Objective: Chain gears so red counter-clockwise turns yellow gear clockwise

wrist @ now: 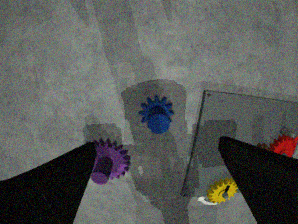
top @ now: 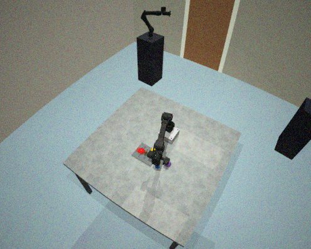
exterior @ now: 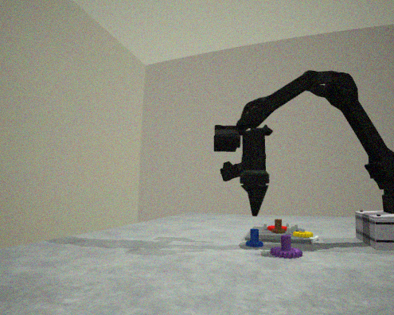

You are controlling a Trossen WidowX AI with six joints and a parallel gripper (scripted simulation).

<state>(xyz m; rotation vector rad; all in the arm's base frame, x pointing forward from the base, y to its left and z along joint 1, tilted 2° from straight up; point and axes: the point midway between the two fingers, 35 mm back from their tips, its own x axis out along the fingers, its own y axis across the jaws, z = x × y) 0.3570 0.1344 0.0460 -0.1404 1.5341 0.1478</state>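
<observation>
Now: gripper tip 60 mm above the blue gear. Round my gripper tip: brown gear 170 mm to the right, 50 mm below, 40 mm behind; yellow gear 130 mm to the right, 110 mm behind, 60 mm below; purple gear 80 mm behind, 60 mm below, 50 mm to the left.
</observation>
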